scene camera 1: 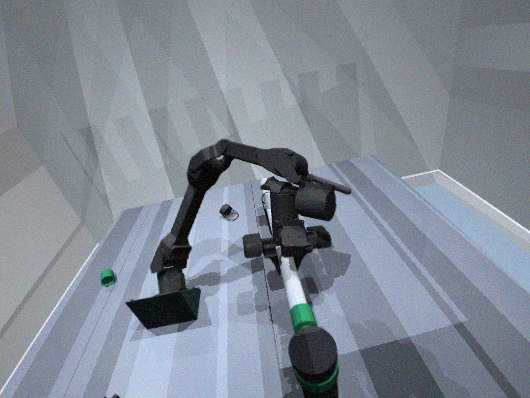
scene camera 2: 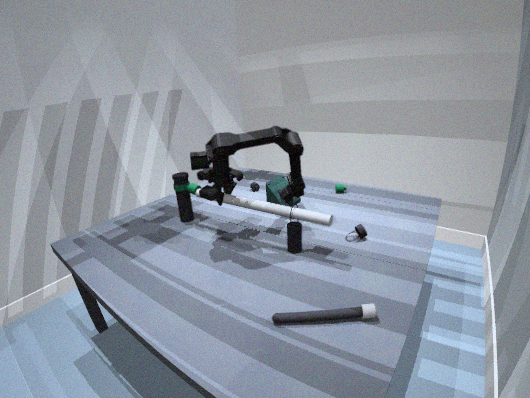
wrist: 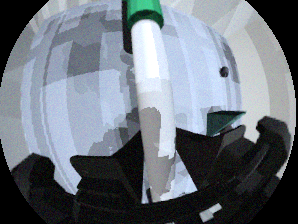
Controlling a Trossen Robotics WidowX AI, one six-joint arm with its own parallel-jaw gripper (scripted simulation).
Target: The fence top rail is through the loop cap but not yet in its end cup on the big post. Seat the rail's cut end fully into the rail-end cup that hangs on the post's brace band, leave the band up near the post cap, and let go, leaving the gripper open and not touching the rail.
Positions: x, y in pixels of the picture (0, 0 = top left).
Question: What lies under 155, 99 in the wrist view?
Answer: A top rail.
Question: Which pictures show the top rail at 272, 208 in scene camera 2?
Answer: Scene camera 1, scene camera 2 and the wrist view: all of them.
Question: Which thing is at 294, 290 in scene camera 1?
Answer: A top rail.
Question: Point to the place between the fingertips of my gripper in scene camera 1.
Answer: At 287, 273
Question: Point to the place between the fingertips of my gripper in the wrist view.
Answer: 155, 131
